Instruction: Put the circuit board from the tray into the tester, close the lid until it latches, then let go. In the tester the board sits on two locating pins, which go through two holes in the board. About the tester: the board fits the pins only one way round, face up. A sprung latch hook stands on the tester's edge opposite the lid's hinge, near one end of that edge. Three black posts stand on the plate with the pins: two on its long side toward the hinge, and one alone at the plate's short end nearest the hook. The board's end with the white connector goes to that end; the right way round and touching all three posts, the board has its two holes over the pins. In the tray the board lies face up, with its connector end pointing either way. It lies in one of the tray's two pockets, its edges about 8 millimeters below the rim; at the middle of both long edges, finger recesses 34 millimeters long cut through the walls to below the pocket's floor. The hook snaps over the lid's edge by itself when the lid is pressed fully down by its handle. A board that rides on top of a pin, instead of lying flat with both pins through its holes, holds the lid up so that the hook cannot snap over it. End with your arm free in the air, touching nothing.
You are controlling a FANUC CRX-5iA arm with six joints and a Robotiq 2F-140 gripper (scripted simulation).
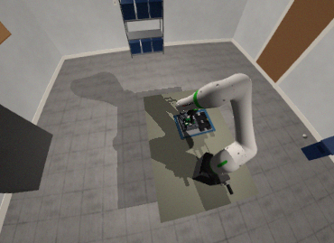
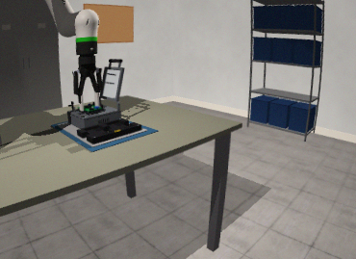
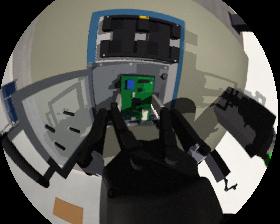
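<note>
Right now my hand is 20 mm above the green circuit board. Round my hand: tester lid: 120 mm ahead, 10 mm to the right, 80 mm above; tester plate: 10 mm ahead, 10 mm to the left, 30 mm below.
</note>
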